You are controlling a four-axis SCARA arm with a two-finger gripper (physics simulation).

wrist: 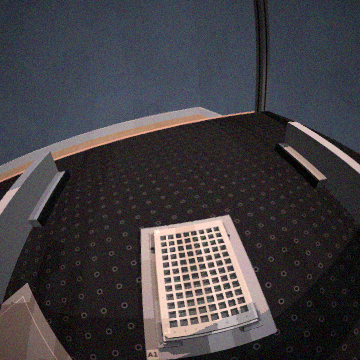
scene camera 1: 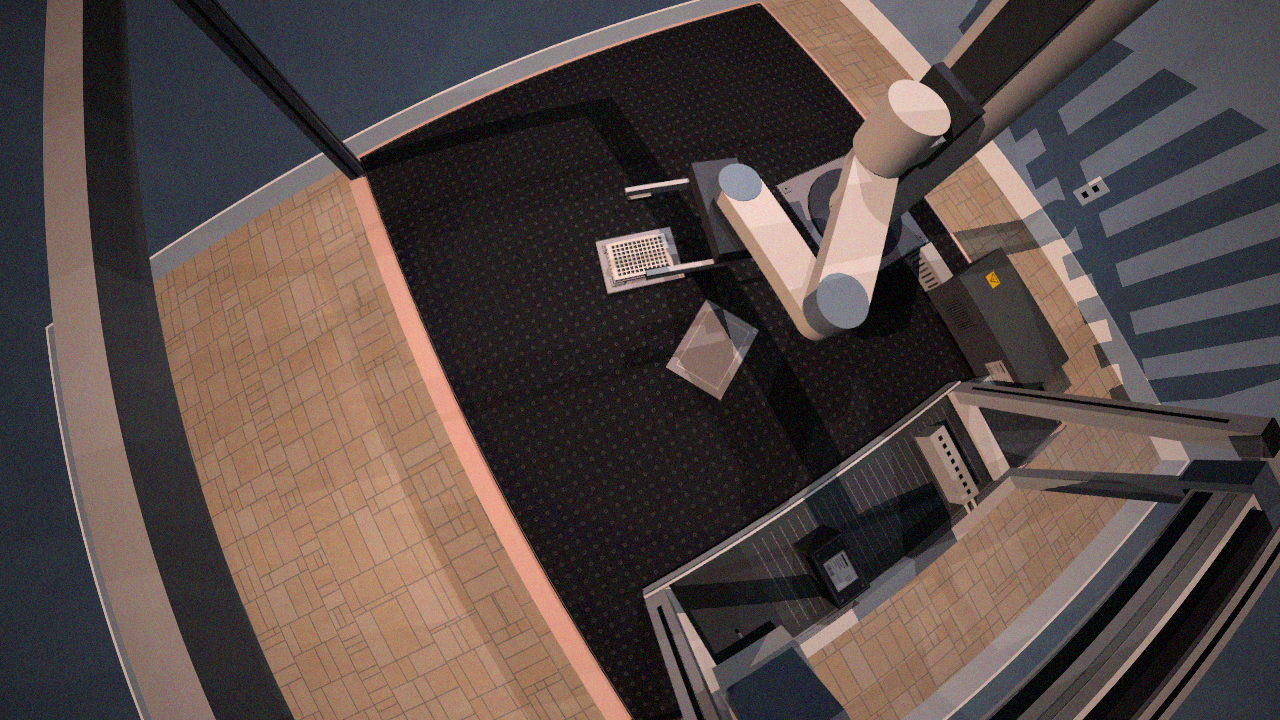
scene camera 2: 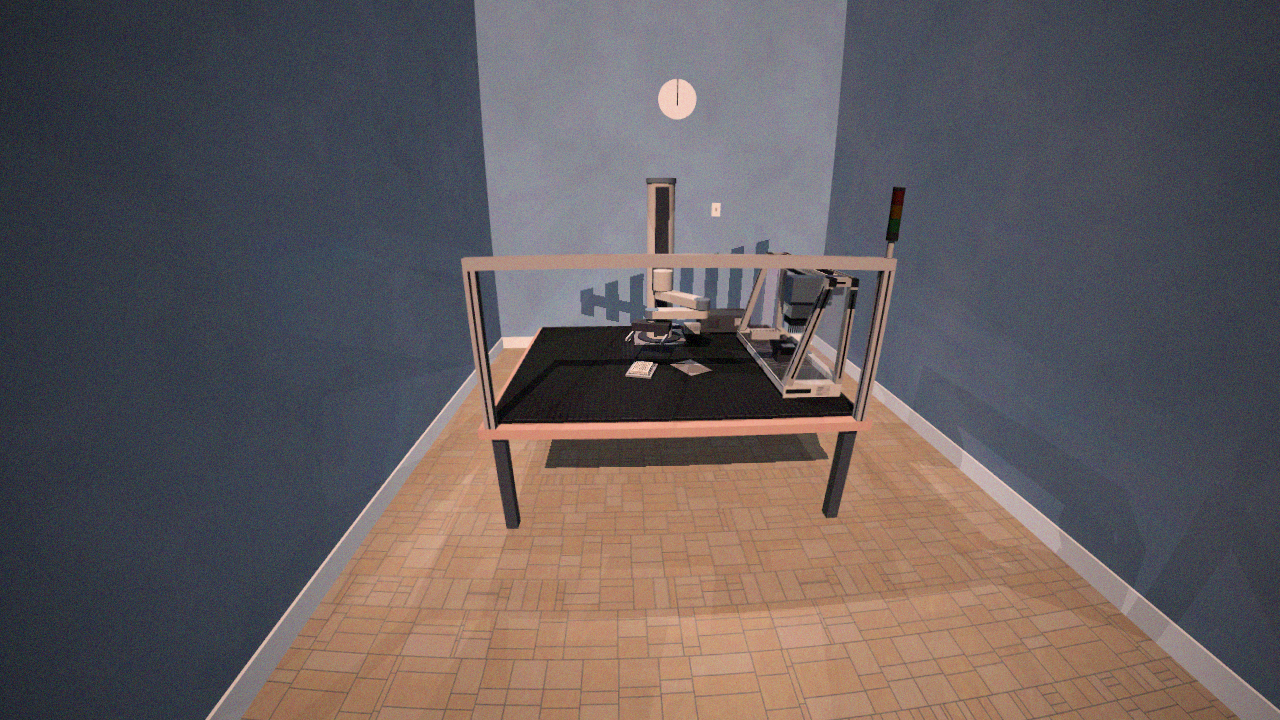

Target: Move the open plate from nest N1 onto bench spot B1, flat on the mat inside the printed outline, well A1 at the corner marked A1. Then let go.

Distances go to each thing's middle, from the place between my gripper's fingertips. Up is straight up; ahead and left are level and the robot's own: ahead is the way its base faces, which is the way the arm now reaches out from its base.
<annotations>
Right now my hand is 20 mm past the white well plate (scene camera 1: pixel 628 259), 10 mm to the left of it and 130 mm above it.
</annotations>
